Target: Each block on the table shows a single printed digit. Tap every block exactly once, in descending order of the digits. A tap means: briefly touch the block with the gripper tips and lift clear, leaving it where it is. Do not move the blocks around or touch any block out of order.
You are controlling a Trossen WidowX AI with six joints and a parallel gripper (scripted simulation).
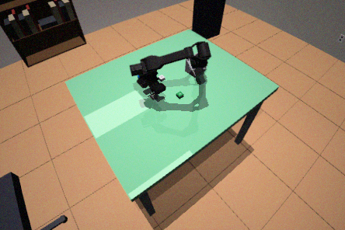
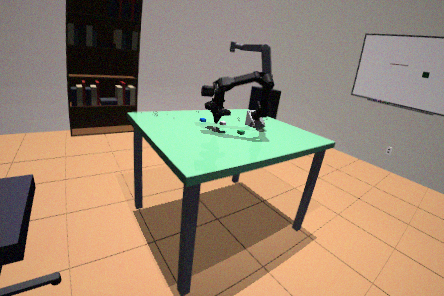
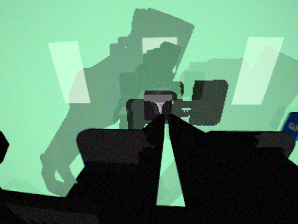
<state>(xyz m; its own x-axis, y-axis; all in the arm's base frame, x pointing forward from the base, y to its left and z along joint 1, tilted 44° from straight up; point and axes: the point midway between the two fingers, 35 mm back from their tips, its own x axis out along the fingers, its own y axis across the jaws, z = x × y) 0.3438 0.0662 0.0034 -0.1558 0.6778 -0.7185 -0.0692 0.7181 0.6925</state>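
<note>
The grey block is 30 mm below my gripper tip and 10 mm to the left of it. The rest, counted from my gripper tip: green block: 130 mm behind, 80 mm to the left, 30 mm below; then white block: 120 mm behind, 100 mm to the right, 30 mm below; then blue block: 190 mm to the right, 30 mm below, 10 mm behind.
</note>
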